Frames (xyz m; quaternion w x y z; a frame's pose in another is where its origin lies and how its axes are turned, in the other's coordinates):
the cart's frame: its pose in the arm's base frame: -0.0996 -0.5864 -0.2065 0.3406 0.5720 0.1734 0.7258
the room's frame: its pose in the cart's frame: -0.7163 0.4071 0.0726 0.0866 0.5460 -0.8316 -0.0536
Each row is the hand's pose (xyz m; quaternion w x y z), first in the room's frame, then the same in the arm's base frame.
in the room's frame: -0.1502 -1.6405 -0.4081 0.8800 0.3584 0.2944 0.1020
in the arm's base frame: -0.0206 0.0897 0.4111 0.3782 -0.8654 0.1627 0.2854
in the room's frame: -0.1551 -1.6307 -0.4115 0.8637 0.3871 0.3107 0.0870
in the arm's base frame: -0.0179 0.0788 0.4134 0.4109 -0.8552 0.1696 0.2664
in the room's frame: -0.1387 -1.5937 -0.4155 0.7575 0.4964 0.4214 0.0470
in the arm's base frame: -0.0019 0.0504 0.3890 0.5296 -0.8080 0.2218 0.1321
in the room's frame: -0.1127 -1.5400 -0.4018 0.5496 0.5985 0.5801 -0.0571
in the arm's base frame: 0.0045 0.0101 0.3435 0.6735 -0.6923 0.2379 -0.1031
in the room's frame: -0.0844 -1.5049 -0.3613 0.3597 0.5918 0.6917 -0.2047
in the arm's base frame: -0.0153 -0.0122 0.2907 0.7443 -0.5706 0.1532 -0.3113
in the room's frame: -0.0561 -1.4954 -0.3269 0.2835 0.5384 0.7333 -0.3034
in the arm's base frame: -0.0336 -0.0107 0.2490 0.7509 -0.5189 0.0594 -0.4042
